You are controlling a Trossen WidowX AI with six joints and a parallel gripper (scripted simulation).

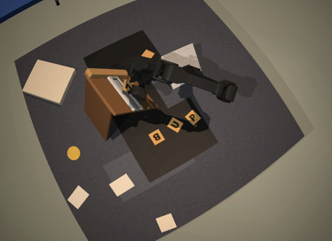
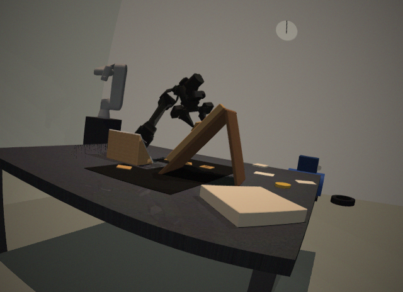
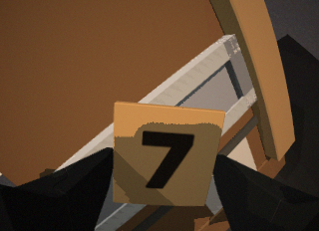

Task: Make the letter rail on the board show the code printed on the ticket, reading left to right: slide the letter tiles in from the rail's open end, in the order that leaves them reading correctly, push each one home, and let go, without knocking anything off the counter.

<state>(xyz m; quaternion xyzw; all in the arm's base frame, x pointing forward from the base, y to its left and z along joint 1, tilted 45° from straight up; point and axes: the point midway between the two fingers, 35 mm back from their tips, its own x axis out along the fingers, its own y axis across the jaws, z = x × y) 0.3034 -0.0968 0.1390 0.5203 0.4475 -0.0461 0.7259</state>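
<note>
The white ticket is 12 cm below my gripper tip, 5 cm to the right of it and 3 cm behind it. The rest, counted from my gripper tip: dark mat (20 cm below, 11 cm behind, 2 cm to the right); then letter tile (right at my gripper tip); then yellow disc (37 cm ahead, 19 cm below, 10 cm to the left).
</note>
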